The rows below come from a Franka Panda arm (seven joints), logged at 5 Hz.
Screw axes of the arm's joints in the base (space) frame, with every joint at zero. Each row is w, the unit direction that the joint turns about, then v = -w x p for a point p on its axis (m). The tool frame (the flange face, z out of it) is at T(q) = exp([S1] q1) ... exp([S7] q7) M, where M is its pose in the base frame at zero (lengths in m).
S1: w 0 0 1 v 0.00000 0.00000 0.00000
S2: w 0 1 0 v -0.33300 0.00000 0.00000
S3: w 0 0 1 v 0.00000 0.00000 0.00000
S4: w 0 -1 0 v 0.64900 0.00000 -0.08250
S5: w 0 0 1 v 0.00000 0.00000 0.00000
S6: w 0 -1 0 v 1.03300 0.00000 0.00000
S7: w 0 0 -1 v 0.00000 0.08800 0.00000
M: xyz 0.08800 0.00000 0.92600 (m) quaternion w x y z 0 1 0 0
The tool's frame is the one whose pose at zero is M.
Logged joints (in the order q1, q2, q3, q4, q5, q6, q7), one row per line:
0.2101, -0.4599, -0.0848, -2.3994, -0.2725, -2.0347, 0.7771
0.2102, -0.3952, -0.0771, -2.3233, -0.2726, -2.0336, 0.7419
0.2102, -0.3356, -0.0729, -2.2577, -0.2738, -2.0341, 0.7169
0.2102, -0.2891, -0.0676, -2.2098, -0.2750, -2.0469, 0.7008
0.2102, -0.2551, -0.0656, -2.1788, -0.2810, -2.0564, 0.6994
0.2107, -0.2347, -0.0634, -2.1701, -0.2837, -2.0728, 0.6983
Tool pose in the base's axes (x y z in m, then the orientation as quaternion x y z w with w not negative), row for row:
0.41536, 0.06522, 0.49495, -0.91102, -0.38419, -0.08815, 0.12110
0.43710, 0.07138, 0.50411, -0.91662, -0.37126, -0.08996, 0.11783
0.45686, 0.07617, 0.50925, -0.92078, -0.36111, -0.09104, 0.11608
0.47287, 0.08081, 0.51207, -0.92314, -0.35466, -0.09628, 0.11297
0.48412, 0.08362, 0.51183, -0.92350, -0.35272, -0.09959, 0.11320
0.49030, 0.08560, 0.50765, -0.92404, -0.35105, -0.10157, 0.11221
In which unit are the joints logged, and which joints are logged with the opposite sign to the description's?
The joints are logged in radians. Opposite sign: q5, q6, q7.
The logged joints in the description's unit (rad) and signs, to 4 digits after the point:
0.2101, -0.4599, -0.0848, -2.3994, 0.2725, 2.0347, -0.7771
0.2102, -0.3952, -0.0771, -2.3233, 0.2726, 2.0336, -0.7419
0.2102, -0.3356, -0.0729, -2.2577, 0.2738, 2.0341, -0.7169
0.2102, -0.2891, -0.0676, -2.2098, 0.2750, 2.0469, -0.7008
0.2102, -0.2551, -0.0656, -2.1788, 0.2810, 2.0564, -0.6994
0.2107, -0.2347, -0.0634, -2.1701, 0.2837, 2.0728, -0.6983

